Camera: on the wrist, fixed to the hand. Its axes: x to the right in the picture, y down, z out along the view.
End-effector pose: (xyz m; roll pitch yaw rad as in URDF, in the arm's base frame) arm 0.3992 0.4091 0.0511 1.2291 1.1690 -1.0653
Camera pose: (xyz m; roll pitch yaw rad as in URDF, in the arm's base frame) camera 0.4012 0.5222 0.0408 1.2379 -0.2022 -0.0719
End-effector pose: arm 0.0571 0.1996 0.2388 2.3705 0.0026 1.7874
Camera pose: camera -0.0433 0.1480 0.2510 2.9940 -1.3907 0.3671
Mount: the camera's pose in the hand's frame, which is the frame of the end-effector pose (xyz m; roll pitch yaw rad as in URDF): -0.0288 -0.0698 -0.0848 -0.0164 0.6214 1.5409
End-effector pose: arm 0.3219 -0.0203 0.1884 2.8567 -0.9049 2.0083
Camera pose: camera 0.2677 -0.1189 0.2039 -2.0269 -0.5298 -0.3378
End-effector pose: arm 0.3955 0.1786 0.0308 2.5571 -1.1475 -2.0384
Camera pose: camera 0.5078 0.1680 0.0178 -1.7308 -0.4179 1.5040
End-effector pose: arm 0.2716 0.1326 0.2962 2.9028 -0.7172 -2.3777
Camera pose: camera 0.3793 0.1141 0.3269 -2.2223 -0.6275 1.7002
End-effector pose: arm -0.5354 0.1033 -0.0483 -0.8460 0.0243 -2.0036
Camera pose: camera -0.6229 0.1756 -0.0516 0.0022 1.4676 -0.4341
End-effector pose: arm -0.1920 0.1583 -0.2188 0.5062 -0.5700 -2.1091
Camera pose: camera -0.2266 0.1393 -0.3253 -0.5739 0.0839 -0.6213
